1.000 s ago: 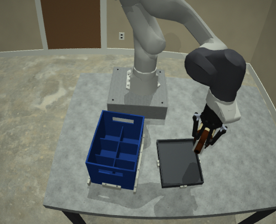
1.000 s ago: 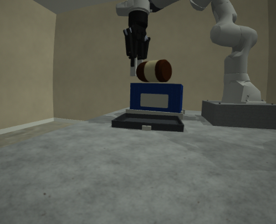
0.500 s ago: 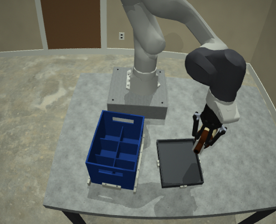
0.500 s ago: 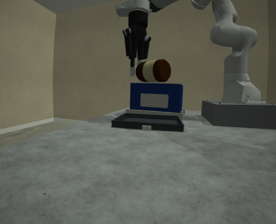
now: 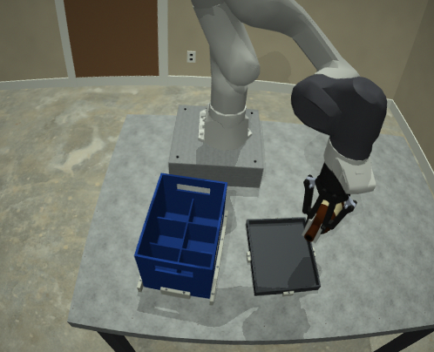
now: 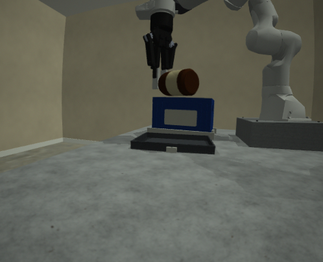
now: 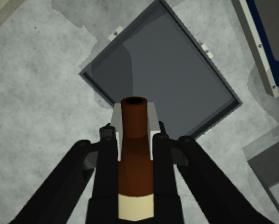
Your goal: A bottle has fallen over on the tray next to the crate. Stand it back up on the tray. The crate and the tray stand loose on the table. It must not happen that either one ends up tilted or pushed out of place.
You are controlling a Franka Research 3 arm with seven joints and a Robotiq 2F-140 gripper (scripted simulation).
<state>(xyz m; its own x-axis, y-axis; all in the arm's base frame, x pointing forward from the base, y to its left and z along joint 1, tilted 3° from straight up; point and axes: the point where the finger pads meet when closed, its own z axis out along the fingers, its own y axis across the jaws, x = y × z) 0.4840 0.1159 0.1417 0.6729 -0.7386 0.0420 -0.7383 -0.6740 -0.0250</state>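
The brown bottle lies 40 mm to the left of my hand, 40 mm behind it and 20 mm below it. The rest, counted from my hand: blue crate (300 mm to the right, 130 mm below, 110 mm behind); then dark grey tray (210 mm below, 60 mm behind, 20 mm to the right).
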